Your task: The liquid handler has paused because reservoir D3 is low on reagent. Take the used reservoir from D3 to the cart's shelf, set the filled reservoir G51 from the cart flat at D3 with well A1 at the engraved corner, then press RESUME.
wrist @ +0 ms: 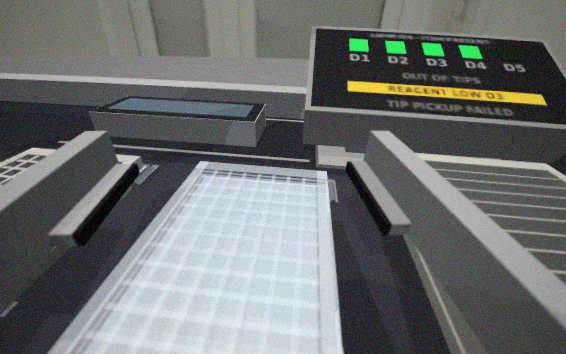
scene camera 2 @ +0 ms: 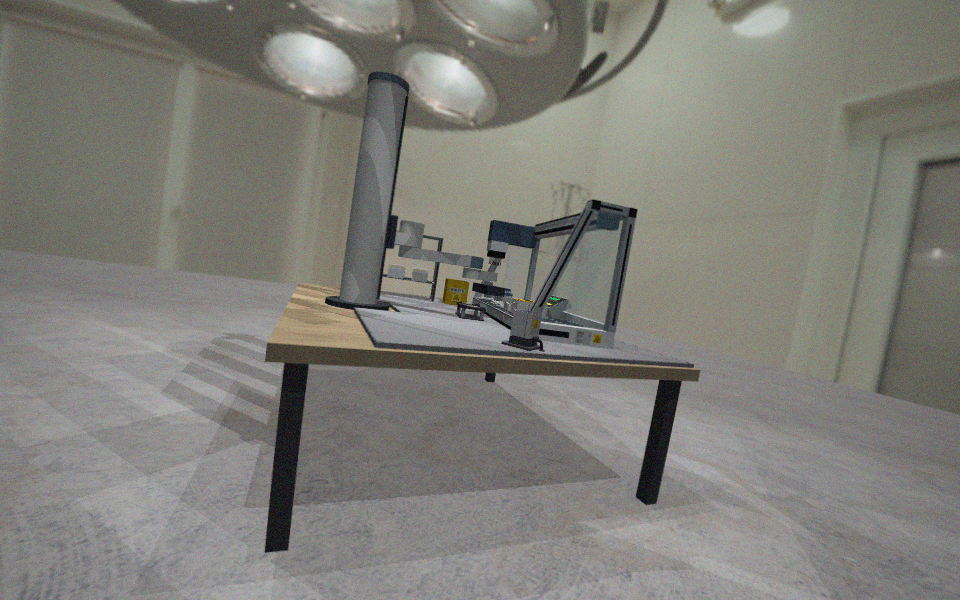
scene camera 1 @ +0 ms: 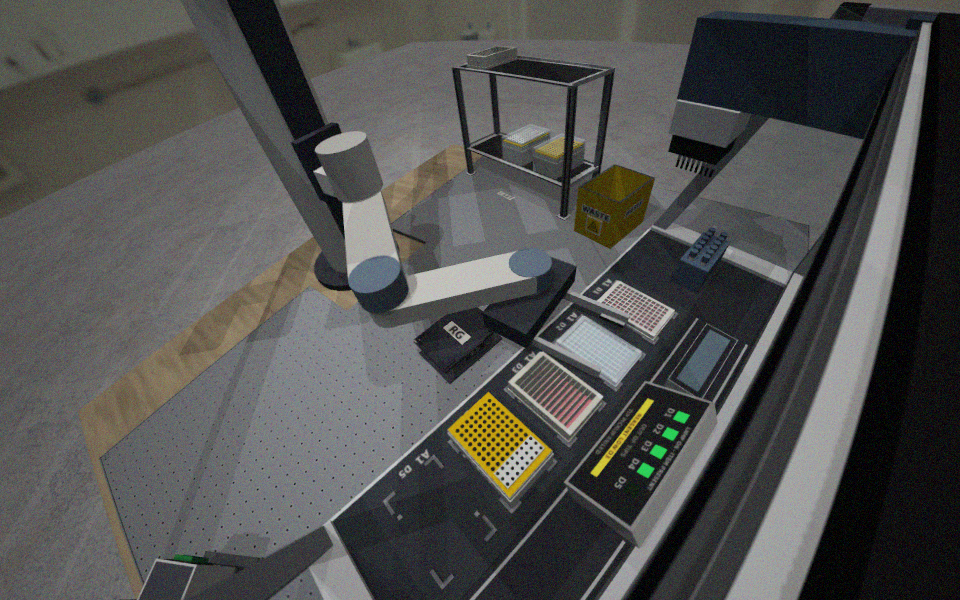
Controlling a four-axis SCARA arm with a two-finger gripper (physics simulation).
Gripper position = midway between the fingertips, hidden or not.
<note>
In view: the gripper [scene camera 1: 614,344] and a clear well plate [scene camera 1: 585,338].
The clear well plate is seen too in the wrist view [wrist: 239,251]. The gripper is seen too in the wrist view [wrist: 245,150].
</note>
